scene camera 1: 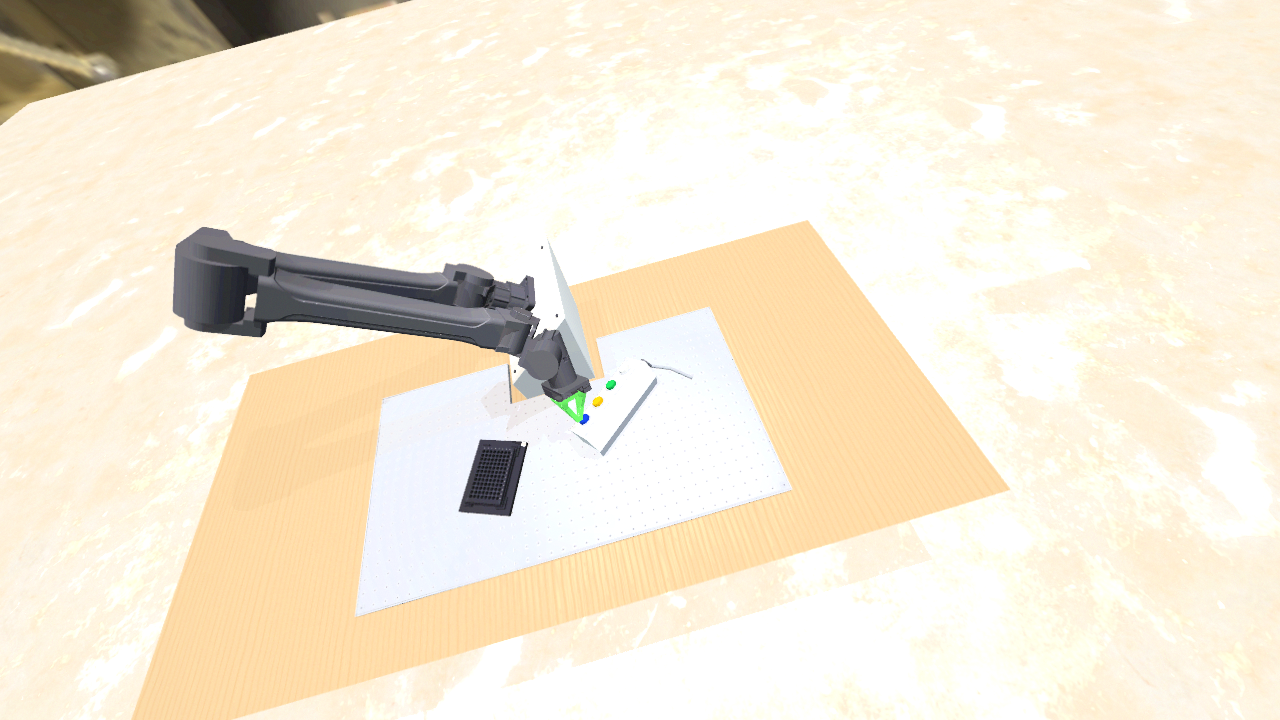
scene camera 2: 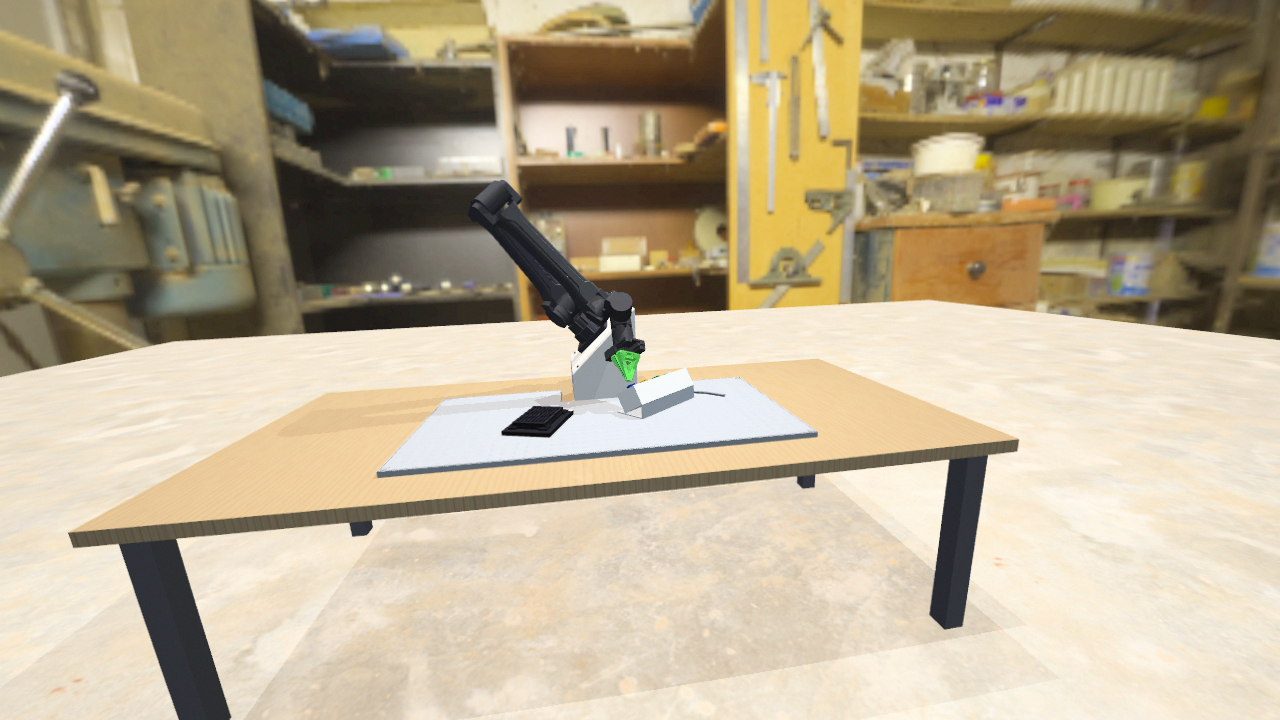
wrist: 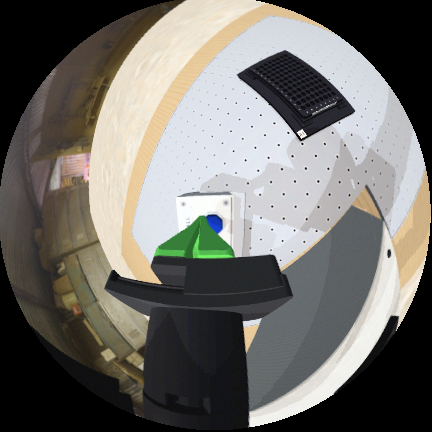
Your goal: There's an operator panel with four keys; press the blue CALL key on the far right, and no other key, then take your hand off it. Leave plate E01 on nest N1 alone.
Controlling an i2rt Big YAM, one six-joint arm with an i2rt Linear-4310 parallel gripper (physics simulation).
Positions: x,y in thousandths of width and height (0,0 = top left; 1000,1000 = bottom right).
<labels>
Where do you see a black perforated tray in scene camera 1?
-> At 384,663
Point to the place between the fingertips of my gripper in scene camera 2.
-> At 491,530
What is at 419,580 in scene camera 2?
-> A black perforated tray.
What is my gripper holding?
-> Nothing.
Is my gripper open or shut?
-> Shut.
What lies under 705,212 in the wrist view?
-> A black perforated tray.
</labels>
